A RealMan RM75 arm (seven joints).
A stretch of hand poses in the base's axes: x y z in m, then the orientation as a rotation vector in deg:
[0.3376 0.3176 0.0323 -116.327 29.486 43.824]
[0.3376 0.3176 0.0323 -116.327 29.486 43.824]
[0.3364 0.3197 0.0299 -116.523 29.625 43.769]
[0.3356 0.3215 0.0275 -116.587 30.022 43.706]
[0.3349 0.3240 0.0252 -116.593 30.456 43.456]
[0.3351 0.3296 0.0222 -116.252 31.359 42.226]
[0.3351 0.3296 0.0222 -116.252 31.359 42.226]
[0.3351 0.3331 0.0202 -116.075 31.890 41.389]
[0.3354 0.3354 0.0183 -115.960 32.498 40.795]
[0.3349 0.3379 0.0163 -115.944 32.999 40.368]
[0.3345 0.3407 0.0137 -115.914 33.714 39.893]
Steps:
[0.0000 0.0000 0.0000 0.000 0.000 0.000]
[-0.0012 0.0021 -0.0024 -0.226 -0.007 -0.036]
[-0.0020 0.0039 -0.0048 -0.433 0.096 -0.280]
[-0.0027 0.0064 -0.0071 -0.598 0.087 -0.648]
[-0.0025 0.0120 -0.0101 -0.611 -0.394 -1.849]
[-0.0025 0.0120 -0.0101 -0.611 -0.394 -1.849]
[-0.0025 0.0155 -0.0121 -0.642 -0.759 -2.595]
[-0.0022 0.0178 -0.0140 -0.768 -0.928 -3.260]
[-0.0027 0.0203 -0.0160 -0.946 -1.031 -3.750]
[-0.0031 0.0231 -0.0186 -1.199 -1.081 -4.394]

